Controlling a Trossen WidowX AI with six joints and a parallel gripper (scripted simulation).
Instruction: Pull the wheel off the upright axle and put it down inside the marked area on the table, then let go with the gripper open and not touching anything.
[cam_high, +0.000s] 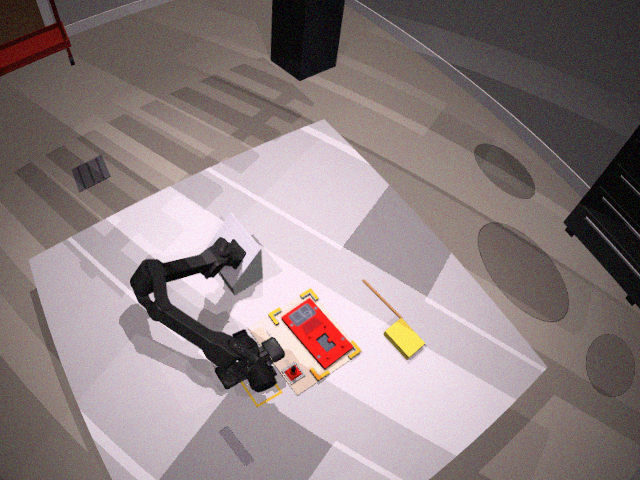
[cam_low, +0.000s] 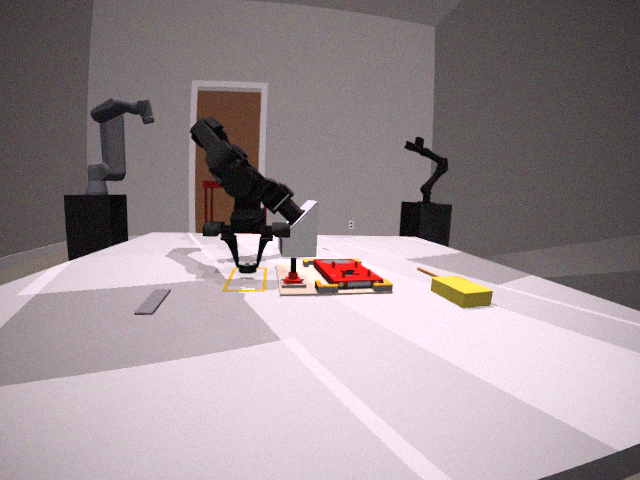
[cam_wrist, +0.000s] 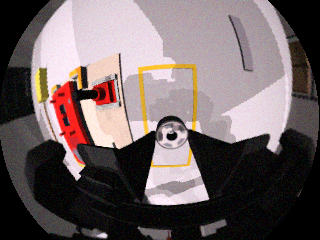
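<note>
Right now the wheel is right at my gripper tip. Round my gripper tip: yellow block: 410 mm to the left, 200 mm ahead, 10 mm below; flat grey strip: 170 mm to the right, 140 mm ahead, 20 mm below.
</note>
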